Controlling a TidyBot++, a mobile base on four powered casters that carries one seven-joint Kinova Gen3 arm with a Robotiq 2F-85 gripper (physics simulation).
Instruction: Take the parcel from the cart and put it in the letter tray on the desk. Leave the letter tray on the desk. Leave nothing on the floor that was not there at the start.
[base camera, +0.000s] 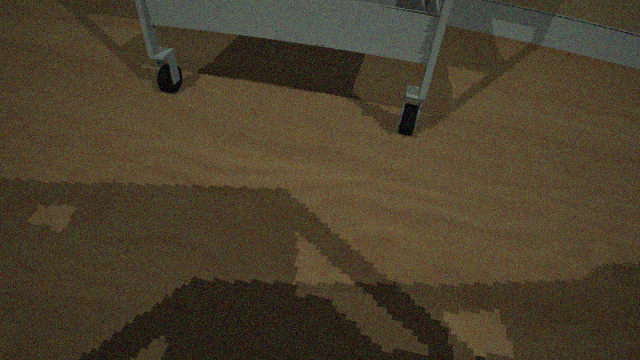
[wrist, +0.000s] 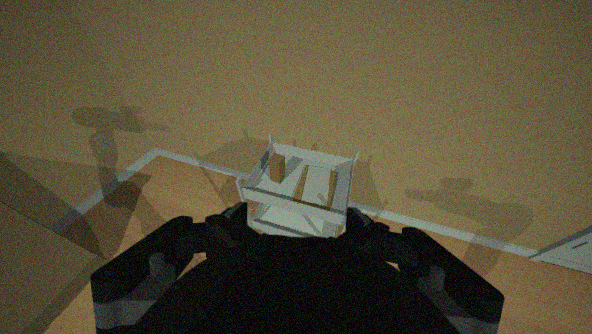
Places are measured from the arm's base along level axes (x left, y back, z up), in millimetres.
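Pixels of known places: gripper, fingertip midpoint: (wrist: 296, 215).
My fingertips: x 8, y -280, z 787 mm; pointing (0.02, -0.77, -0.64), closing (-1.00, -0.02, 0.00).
Behind a point stands the place of what it marks.
The white cart (base camera: 290, 25) @(x 14, y -607, z -241 mm) (wrist: 280, 200) @(x 76, y -622, z 320 mm) stands near the wall, past the fingertips in the wrist view. In the base view its lower panel, legs and two black casters show at the top. A brown upright box (wrist: 277, 167) @(x 102, y -756, z 370 mm), which looks like the parcel, stands in the left part of the cart's top tray. Two narrow tan strips also show in that tray; I cannot tell what they are. My gripper (wrist: 296, 215) @(x 8, y -280, z 787 mm) is open, with no object between its fingers, and is apart from the cart. Its dark body hides the cart's lower part. The desk and the letter tray do not show in either view.
A wall (wrist: 310, 75) @(x -21, y -1203, z 606 mm) with a pale baseboard runs behind the cart. A brown cabinet (wrist: 30, 250) @(x 1239, y -421, z 62 mm) is at the left of the wrist view, and a white door (wrist: 570, 254) @(x -1847, y -694, z -232 mm) at the far right. Dark shadows fall on the wooden floor (base camera: 300, 145) @(x -6, y -529, z -396 mm) before the cart.
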